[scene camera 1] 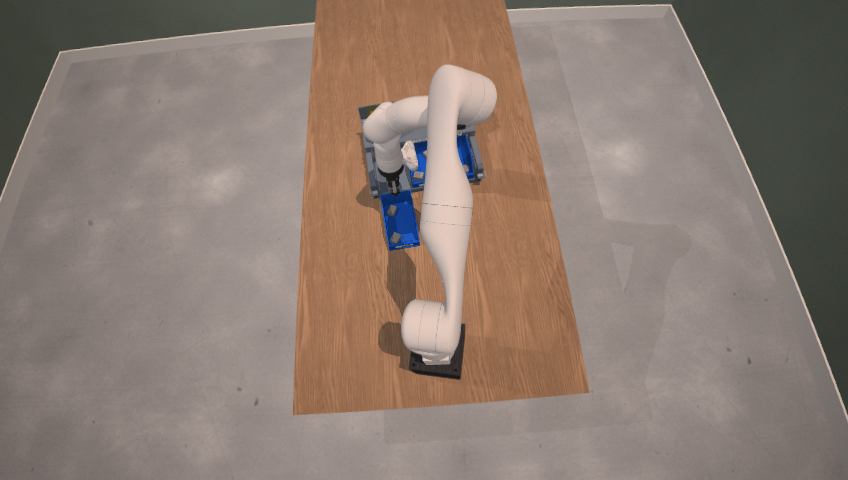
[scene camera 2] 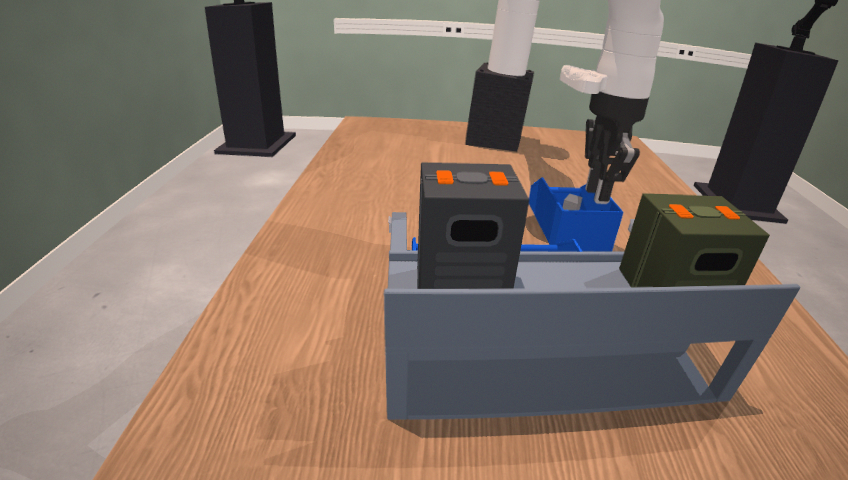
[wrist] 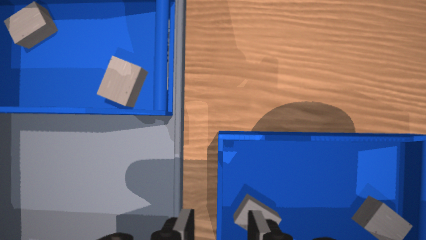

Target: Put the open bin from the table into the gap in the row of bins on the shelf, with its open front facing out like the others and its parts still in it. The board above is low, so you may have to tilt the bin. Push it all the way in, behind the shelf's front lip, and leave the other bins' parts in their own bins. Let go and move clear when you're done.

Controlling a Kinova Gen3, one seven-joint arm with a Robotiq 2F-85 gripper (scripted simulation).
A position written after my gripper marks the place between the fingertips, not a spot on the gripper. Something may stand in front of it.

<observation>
I see my gripper [scene camera 2: 596, 197], a blue bin [scene camera 2: 594, 226], a grey shelf [scene camera 2: 588, 344], a blue bin [wrist: 65, 70], a grey block [wrist: 240, 216] and a grey block [wrist: 30, 30].
The grey shelf also shows in the wrist view [wrist: 70, 169].
</observation>
